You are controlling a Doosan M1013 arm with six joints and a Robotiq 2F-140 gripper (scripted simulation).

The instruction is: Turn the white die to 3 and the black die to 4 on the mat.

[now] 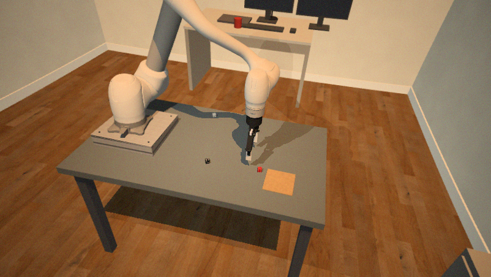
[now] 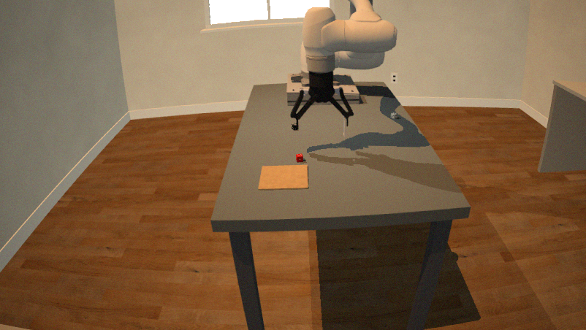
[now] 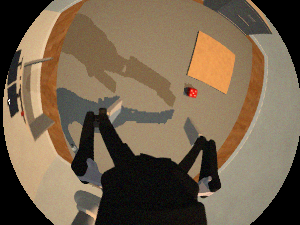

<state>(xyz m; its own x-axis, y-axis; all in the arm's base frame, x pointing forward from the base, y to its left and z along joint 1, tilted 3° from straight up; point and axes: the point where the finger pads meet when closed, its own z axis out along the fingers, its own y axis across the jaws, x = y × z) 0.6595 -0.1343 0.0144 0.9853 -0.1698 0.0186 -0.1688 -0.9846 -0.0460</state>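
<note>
My gripper is now 370 mm to the right of the white die, 240 mm past it and 60 mm above it. Round my hand: orange mat 150 mm to the right, 140 mm ahead, 60 mm below; black die 220 mm behind, 60 mm below, 50 mm to the right; red die 90 mm to the right, 60 mm below, 50 mm ahead.
</note>
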